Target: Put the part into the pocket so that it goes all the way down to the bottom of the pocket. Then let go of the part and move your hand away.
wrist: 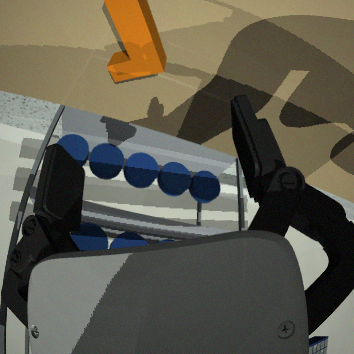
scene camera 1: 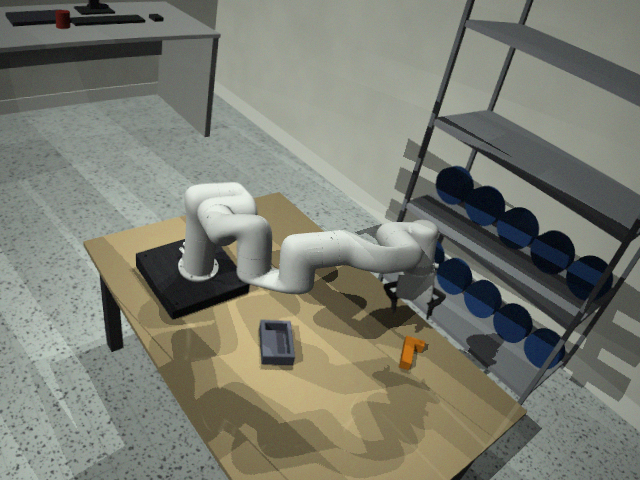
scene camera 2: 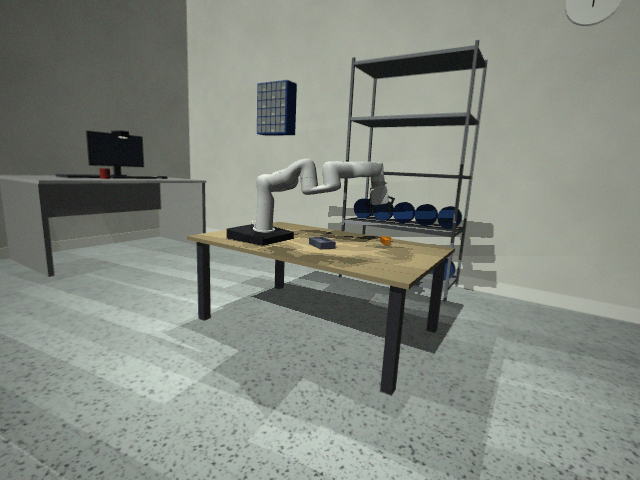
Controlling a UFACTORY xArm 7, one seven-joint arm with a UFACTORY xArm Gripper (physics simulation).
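Pixels of known places: gripper, fingertip midpoint: (wrist: pixel 144 135) (scene camera 1: pixel 411 313) (scene camera 2: pixel 380 214); arm's base, origin of the base link: (scene camera 1: pixel 198 267) (scene camera 2: pixel 263 230).
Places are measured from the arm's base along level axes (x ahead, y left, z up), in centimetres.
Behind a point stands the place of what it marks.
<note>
The orange L-shaped part (scene camera 1: pixel 407 353) @[x 64.7, y 26.2, z -1.7 cm] (scene camera 2: pixel 385 240) @[x 65.4, y 23.1, z -2.1 cm] (wrist: pixel 141 44) @[x 63.1, y 29.2, z -1.7 cm] lies flat on the table, toward its shelf-side edge. The dark grey block with the pocket (scene camera 1: pixel 277 359) @[x 41.1, y -4.9, z -2.3 cm] (scene camera 2: pixel 322 243) @[x 39.2, y -7.2, z -1.7 cm] sits on the table between the arm's base and the part; its recess is open at the top and no part lies in it. My gripper (scene camera 1: pixel 412 313) @[x 60.8, y 26.5, z 11.9 cm] (wrist: pixel 144 135) @[x 60.8, y 26.5, z 11.9 cm] is open and empty, its fingers wide apart. It hangs above the table near the shelf-side edge, beyond the part's short leg and clear of it. In the second scene view the fingers are small and partly hidden behind the gripper body.
The wooden table (scene camera 1: pixel 330 413) @[x 61.9, y -5.5, z -4.7 cm] (scene camera 2: pixel 361 263) @[x 64.5, y -23.4, z -4.7 cm] carries the arm's black base plate (scene camera 1: pixel 155 281) @[x -2.7, y -14.4, z -0.3 cm] (scene camera 2: pixel 248 235) @[x 0.0, y -15.5, z -0.8 cm]. A metal shelf rack (scene camera 1: pixel 448 72) (scene camera 2: pixel 473 103) with blue round objects (scene camera 1: pixel 517 227) (scene camera 2: pixel 403 212) (wrist: pixel 140 170) stands just beyond the table edge. A desk (scene camera 1: pixel 186 77) (scene camera 2: pixel 180 196) stands farther back.
</note>
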